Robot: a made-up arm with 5 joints.
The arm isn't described. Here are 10 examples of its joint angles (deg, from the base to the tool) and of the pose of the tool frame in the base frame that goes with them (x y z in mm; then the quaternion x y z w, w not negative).
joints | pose
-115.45 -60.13 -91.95 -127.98 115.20 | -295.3 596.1 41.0 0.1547 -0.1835 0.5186 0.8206
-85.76 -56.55 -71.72 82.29 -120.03 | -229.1 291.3 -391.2 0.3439 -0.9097 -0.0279 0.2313
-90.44 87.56 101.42 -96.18 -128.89 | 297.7 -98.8 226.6 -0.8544 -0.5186 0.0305 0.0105
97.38 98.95 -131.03 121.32 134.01 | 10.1 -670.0 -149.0 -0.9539 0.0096 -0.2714 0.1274
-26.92 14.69 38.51 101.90 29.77 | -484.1 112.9 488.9 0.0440 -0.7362 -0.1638 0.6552
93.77 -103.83 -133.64 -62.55 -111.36 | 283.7 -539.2 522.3 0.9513 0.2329 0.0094 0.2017
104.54 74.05 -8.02 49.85 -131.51 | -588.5 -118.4 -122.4 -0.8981 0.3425 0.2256 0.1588
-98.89 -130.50 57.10 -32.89 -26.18 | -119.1 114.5 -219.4 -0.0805 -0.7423 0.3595 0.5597
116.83 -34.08 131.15 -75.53 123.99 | -252.0 206.1 76.8 0.0634 0.8778 -0.2333 0.4136
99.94 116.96 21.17 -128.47 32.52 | 5.6 -274.9 -56.8 0.3807 0.1072 -0.8362 0.3799
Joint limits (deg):
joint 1: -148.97..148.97
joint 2: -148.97..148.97
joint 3: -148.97..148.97
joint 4: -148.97..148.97
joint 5: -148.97..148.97
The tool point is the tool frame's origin. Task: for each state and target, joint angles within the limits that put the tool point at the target. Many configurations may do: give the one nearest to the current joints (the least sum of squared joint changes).
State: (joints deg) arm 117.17 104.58 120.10 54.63 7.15
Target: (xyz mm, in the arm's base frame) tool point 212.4 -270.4 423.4
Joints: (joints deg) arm 130.50 106.14 116.71 27.71 13.22
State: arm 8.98 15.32 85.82 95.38 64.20
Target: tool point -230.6 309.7 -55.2
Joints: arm 28.04 7.23 88.78 55.73 43.29
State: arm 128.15 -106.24 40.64 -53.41 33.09
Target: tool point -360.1 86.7 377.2
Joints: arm 126.84 -72.95 56.59 -19.57 -18.36
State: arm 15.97 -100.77 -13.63 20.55 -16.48
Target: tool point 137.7 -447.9 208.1
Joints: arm -30.00 -112.32 -24.33 21.90 -26.68
